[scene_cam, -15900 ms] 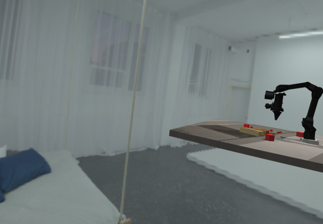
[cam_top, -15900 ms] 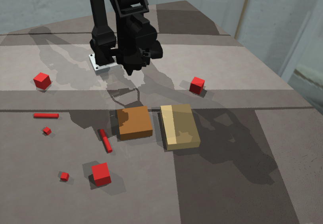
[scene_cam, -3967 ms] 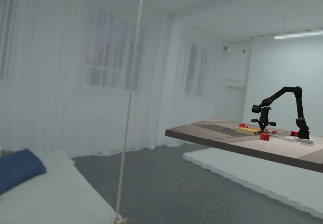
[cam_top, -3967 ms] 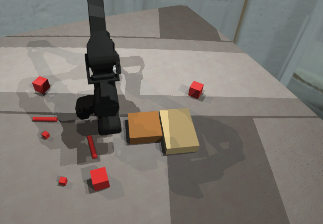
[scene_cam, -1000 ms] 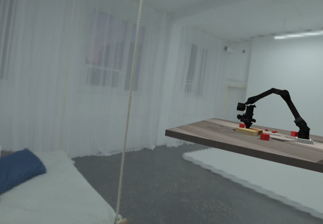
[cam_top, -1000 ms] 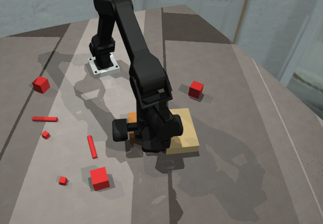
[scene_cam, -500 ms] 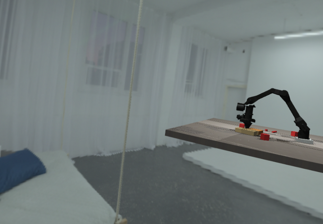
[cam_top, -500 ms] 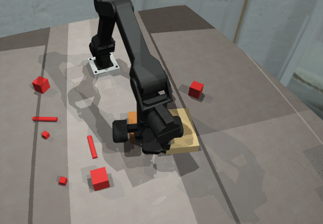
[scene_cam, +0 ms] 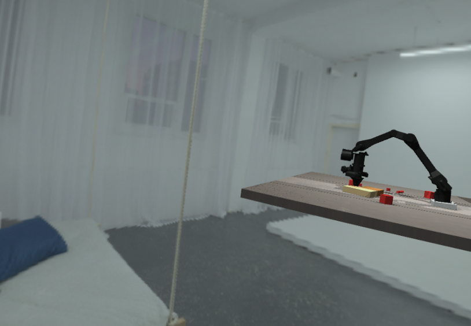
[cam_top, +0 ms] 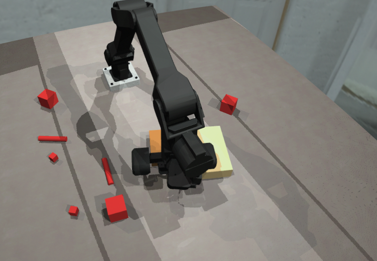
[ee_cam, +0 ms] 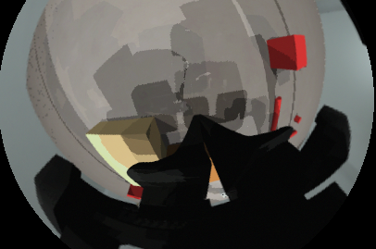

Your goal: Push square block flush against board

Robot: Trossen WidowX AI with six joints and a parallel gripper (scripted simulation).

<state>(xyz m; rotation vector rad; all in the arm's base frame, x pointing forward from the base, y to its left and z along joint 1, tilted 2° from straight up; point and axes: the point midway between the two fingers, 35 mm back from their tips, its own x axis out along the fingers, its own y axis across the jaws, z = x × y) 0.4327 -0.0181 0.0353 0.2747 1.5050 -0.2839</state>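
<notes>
The square block lies 90 mm behind my gripper tip, 30 mm to the left of it and 10 mm above it. Also, from my gripper tip: board (30 mm behind, 120 mm to the left, 10 mm above).
</notes>
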